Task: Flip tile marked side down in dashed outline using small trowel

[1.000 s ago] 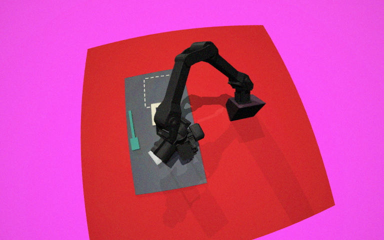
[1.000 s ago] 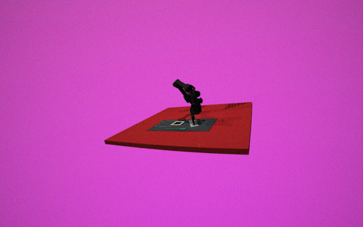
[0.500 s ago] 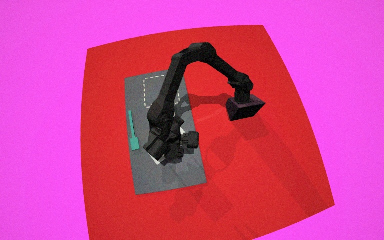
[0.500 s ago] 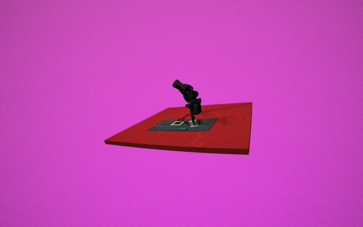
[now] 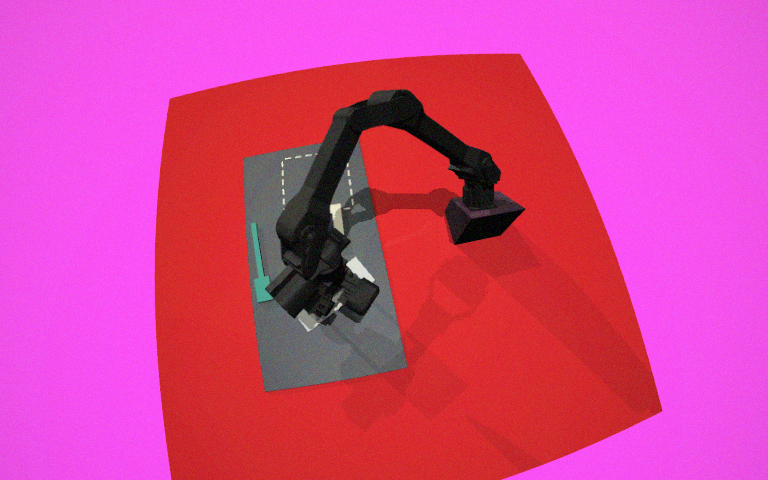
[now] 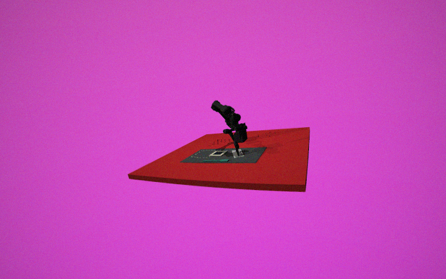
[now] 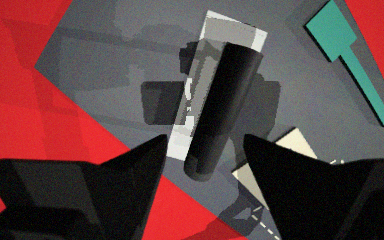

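My gripper tip is 50 mm short of the grey mat, 120 mm to the left of it and 130 mm above it. Round my gripper tip: teal trowel (190 mm ahead, 90 mm to the right, 100 mm below); tile (20 mm ahead, 180 mm to the right, 100 mm below).
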